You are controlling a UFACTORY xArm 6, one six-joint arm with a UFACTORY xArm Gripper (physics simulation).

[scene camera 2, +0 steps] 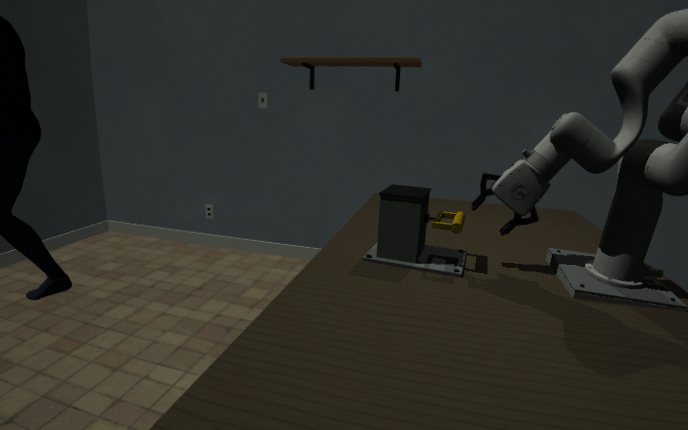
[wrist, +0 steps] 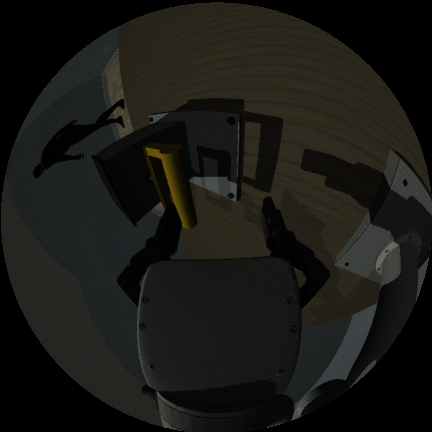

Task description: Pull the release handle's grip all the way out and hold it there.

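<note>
The release handle's yellow grip [scene camera 2: 458, 222] [wrist: 179, 190] is a round bar on a rectangular frame. It stands out a little from the grey-green box [scene camera 2: 400, 228] [wrist: 145, 172], on a short dark rod. The box stands on a metal base plate [scene camera 2: 441, 267] [wrist: 212, 131]. My gripper [scene camera 2: 488, 218] [wrist: 219, 209] is open, with nothing between its fingers. In scene camera 2 it is to the right of the grip, tilted down toward it and apart from it. In the wrist view the left fingertip overlaps the lower end of the grip; whether they touch cannot be told.
The wooden table [scene camera 2: 324, 344] [wrist: 300, 75] carries the box and the arm's base plate [scene camera 2: 608, 289] [wrist: 362, 260] at the right. A wall shelf [scene camera 2: 350, 62] hangs behind, above the box. A dark human figure [scene camera 2: 17, 167] [wrist: 60, 142] is at the far left, beyond the table's edge.
</note>
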